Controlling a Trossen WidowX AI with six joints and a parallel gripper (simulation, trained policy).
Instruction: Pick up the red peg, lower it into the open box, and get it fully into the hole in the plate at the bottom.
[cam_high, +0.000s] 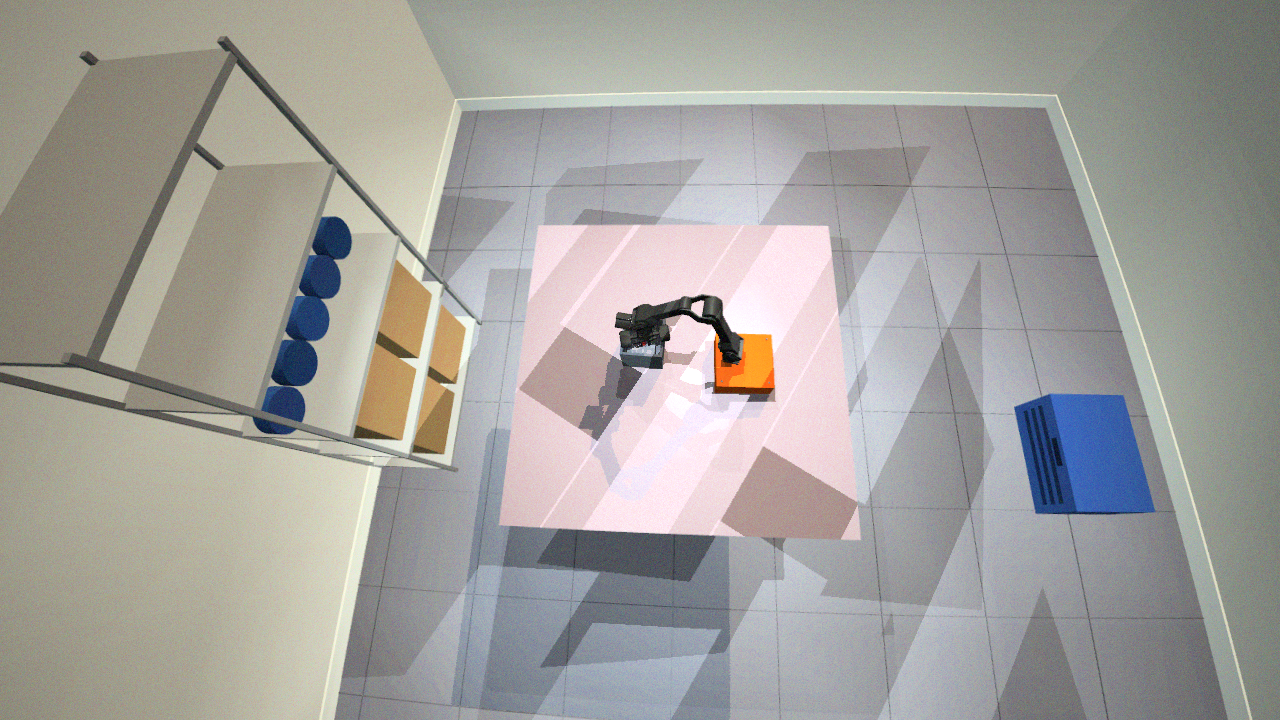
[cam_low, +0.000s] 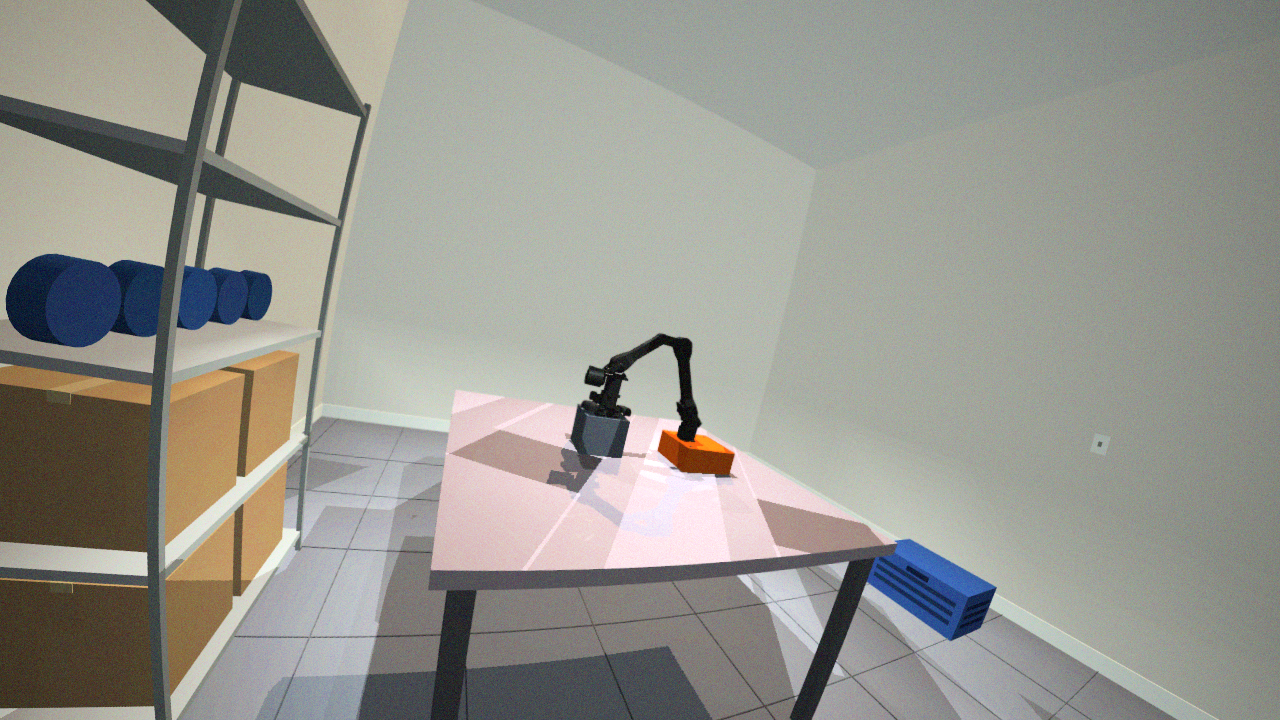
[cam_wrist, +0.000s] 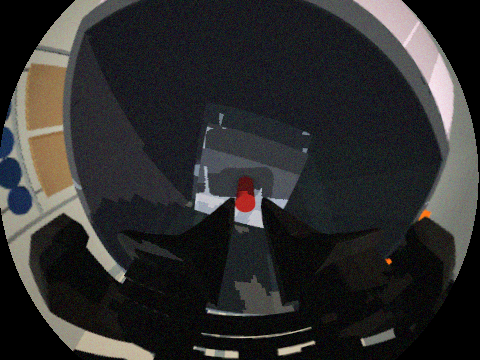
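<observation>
Right now the red peg is 20 mm below my gripper tip, 10 mm to the right of it and 10 mm ahead of it. Round my gripper tip: plate: 20 mm below, 10 mm to the right, 10 mm ahead.
</observation>
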